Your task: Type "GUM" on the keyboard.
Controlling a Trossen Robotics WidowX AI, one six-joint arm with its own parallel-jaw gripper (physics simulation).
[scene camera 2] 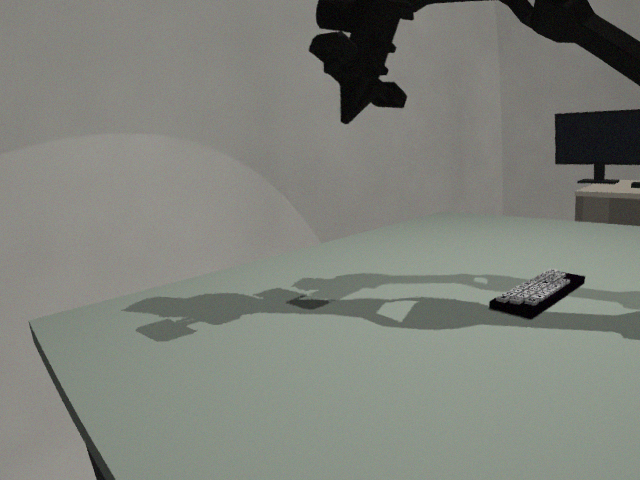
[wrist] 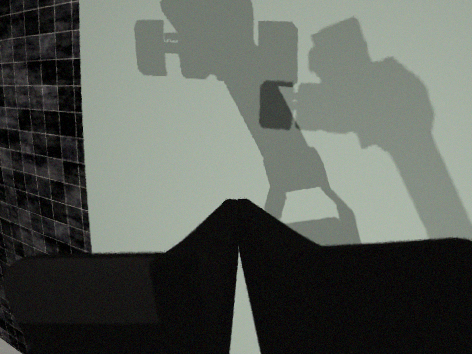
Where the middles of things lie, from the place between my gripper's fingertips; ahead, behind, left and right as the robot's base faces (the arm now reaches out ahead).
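Black keyboard (scene camera 2: 529, 299): 24 cm behind my hand, 17 cm to the right of it, 27 cm below it.
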